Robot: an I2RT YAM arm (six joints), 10 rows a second.
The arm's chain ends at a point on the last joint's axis. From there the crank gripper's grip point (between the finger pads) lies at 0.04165 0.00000 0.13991 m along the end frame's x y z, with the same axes.
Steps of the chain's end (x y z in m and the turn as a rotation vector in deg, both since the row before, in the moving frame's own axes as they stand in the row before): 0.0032, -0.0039, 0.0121, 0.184, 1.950, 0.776; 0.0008, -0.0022, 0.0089, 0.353, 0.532, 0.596; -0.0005, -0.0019, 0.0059, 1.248, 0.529, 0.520; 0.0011, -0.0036, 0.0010, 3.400, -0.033, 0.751; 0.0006, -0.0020, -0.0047, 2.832, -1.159, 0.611; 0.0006, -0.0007, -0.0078, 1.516, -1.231, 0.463; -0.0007, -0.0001, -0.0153, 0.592, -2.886, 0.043; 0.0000, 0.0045, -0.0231, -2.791, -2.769, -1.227; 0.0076, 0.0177, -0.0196, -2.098, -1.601, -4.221; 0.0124, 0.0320, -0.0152, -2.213, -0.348, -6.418; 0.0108, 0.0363, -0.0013, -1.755, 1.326, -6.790; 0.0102, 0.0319, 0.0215, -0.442, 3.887, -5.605
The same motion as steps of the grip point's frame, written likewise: 0.0079, -0.0038, 0.0106, 0.184, 1.950, 0.776; 0.0021, -0.0026, 0.0085, 0.353, 0.532, 0.596; 0.0008, -0.0046, 0.0055, 1.248, 0.529, 0.520; 0.0011, -0.0114, 0.0008, 3.400, -0.033, 0.751; -0.0022, -0.0085, -0.0040, 2.832, -1.159, 0.611; -0.0024, -0.0041, -0.0070, 1.516, -1.231, 0.463; -0.0078, -0.0015, -0.0134, 0.592, -2.886, 0.043; -0.0067, 0.0105, -0.0214, -2.791, -2.769, -1.227; 0.0038, 0.0199, -0.0185, -2.098, -1.601, -4.221; 0.0116, 0.0328, -0.0150, -2.213, -0.348, -6.418; 0.0140, 0.0354, -0.0023, -1.755, 1.326, -6.790; 0.0194, 0.0284, 0.0184, -0.442, 3.887, -5.605
